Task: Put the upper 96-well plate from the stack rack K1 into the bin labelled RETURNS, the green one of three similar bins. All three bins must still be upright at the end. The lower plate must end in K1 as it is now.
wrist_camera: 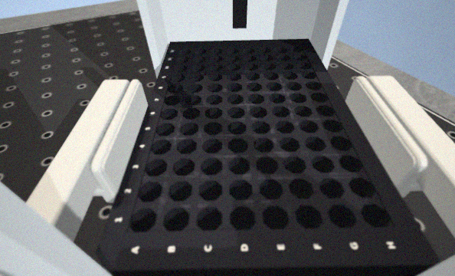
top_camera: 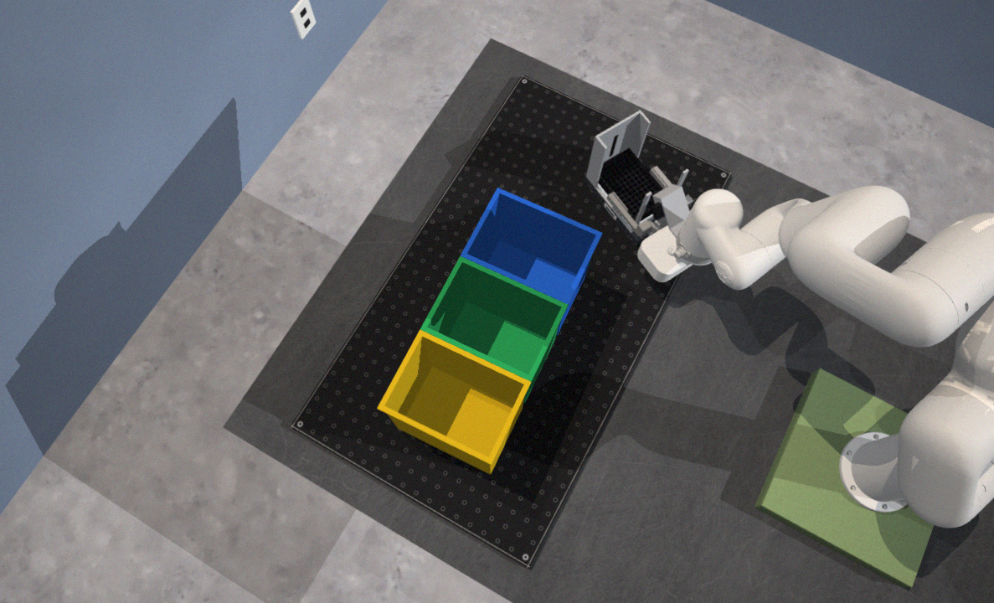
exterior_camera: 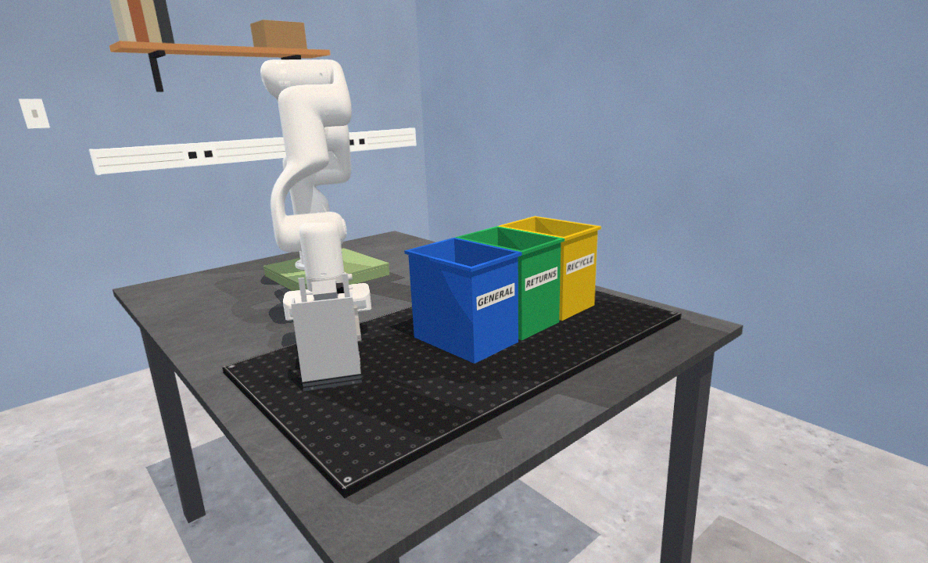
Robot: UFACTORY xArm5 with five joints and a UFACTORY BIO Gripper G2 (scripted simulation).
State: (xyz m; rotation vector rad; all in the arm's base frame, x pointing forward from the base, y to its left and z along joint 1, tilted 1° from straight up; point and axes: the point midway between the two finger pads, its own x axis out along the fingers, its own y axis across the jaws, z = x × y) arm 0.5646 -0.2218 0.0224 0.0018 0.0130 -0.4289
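My hand is 20 mm short of the black 96-well plate, 10 mm to the left of it and 10 mm above it. The rest, counted from my hand: blue general bin (240 mm to the left, 80 mm ahead, 40 mm above); then green returns bin (370 mm to the left, 70 mm ahead, 40 mm above); then white plate (30 mm below, 20 mm ahead, 10 mm to the right).
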